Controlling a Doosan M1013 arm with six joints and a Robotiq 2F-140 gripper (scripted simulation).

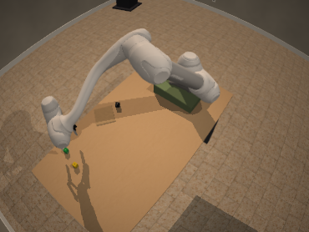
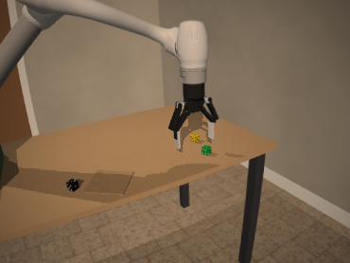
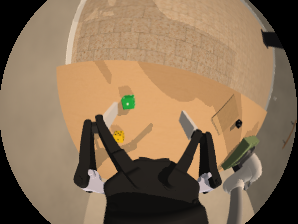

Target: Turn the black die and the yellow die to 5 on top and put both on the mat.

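The black die is 450 mm behind my hand, 110 mm to the left of it and 60 mm below it. Round my hand: mat: 330 mm behind, 70 mm to the left, 70 mm below; then green die: 60 mm below, 50 mm ahead, 10 mm to the right; then yellow die: 110 mm to the left, 100 mm ahead, 60 mm below.
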